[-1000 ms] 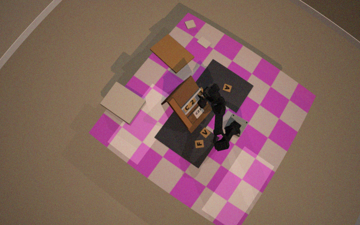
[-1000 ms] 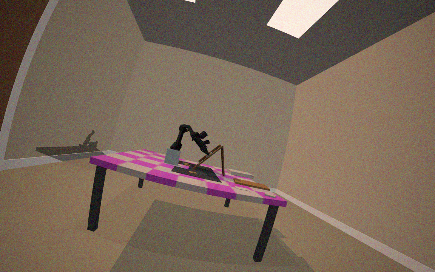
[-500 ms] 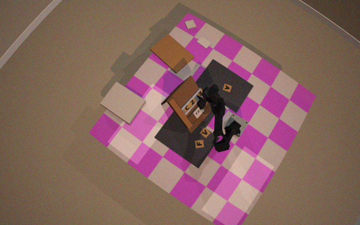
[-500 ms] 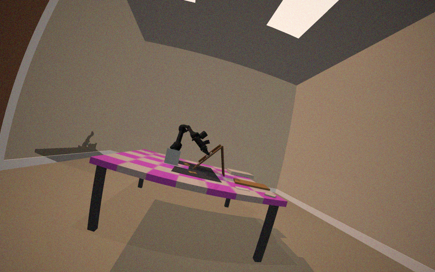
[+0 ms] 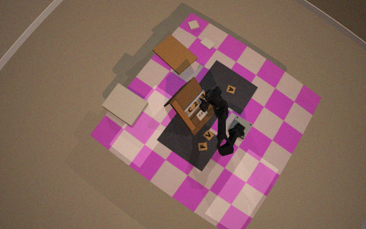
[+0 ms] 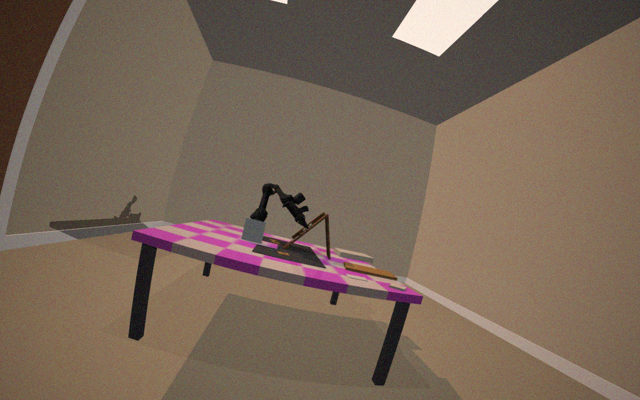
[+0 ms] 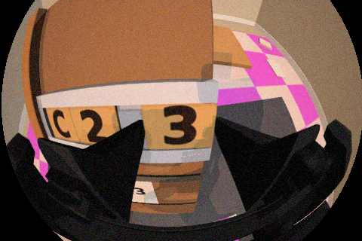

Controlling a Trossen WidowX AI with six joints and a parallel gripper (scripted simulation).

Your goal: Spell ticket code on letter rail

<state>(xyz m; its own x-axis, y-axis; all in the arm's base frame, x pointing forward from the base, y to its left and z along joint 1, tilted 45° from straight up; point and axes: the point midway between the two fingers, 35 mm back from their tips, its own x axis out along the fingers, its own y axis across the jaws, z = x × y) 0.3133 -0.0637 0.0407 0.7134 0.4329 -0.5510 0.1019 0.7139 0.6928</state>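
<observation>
The 2 tile is 10 mm ahead of my gripper tip and 80 mm to the left of it. The rest, counted from my gripper tip: c tile (10 mm ahead, 130 mm to the left); then white ticket (60 mm behind, 80 mm to the left, 90 mm below); then 3 tile (right at my gripper tip).
</observation>
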